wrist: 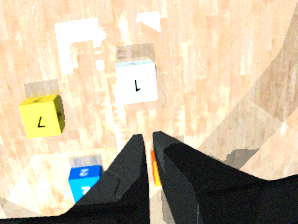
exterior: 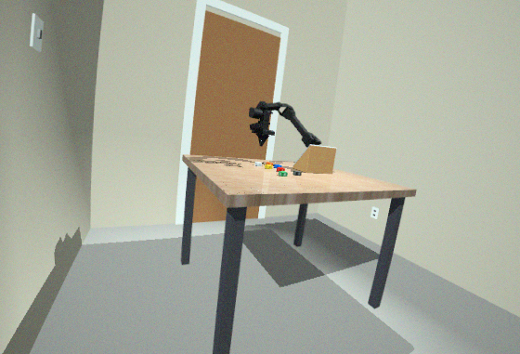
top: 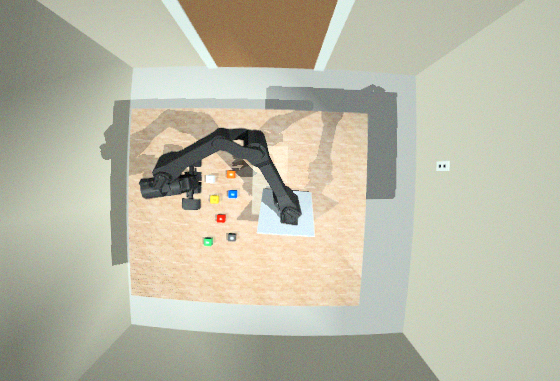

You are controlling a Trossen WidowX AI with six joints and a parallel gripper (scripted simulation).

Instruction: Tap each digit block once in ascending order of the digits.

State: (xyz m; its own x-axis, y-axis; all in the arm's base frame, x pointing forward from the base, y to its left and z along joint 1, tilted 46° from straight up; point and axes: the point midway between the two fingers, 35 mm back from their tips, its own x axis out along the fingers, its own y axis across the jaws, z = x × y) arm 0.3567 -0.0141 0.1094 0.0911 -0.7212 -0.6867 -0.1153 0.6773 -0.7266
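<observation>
Now: gripper tip 11 cm past the blue block, 11 cm above it and 5 cm to the right of it. Also, from my gripper tip: yellow block (11 cm below, 8 cm to the left, 3 cm behind); then orange block (11 cm below, 9 cm behind, 4 cm to the right); then white block (11 cm below).
</observation>
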